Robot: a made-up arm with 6 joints.
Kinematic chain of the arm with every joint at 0, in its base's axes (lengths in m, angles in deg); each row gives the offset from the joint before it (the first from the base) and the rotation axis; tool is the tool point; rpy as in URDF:
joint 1: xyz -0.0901 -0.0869 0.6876 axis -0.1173 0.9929 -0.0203
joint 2: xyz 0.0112 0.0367 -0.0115 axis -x
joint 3: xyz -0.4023 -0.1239 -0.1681 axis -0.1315 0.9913 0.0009
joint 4: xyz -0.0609 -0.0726 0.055 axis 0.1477 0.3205 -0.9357
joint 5: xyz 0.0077 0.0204 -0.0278 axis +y
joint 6: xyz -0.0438 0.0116 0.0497 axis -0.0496 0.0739 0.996
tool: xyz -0.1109 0.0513 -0.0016 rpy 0 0 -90
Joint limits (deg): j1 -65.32..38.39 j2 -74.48..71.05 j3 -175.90..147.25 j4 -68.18..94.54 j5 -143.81..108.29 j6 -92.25..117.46
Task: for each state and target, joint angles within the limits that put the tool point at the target. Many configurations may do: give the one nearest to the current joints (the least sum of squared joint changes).
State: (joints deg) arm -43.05 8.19 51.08 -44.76 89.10 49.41
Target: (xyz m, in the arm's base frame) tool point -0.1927 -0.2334 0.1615
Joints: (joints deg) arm -65.32 -26.06 5.40 -54.34 47.57 40.88
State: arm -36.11 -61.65 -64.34 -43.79 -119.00 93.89
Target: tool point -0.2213 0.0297 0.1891
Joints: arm -29.70 -59.66 -57.22 -33.15 -107.79 107.24
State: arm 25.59 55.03 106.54 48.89 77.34 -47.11
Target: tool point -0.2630 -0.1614 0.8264
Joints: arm 35.32 64.19 86.32 19.17 53.05 -5.65
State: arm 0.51 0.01 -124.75 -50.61 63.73 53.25
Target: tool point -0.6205 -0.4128 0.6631
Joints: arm 20.48 25.91 -119.40 -50.97 58.48 57.38
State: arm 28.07 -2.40 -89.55 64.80 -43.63 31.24
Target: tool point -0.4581 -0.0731 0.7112
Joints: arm 38.39 -1.91 -114.70 71.81 -76.64 15.93
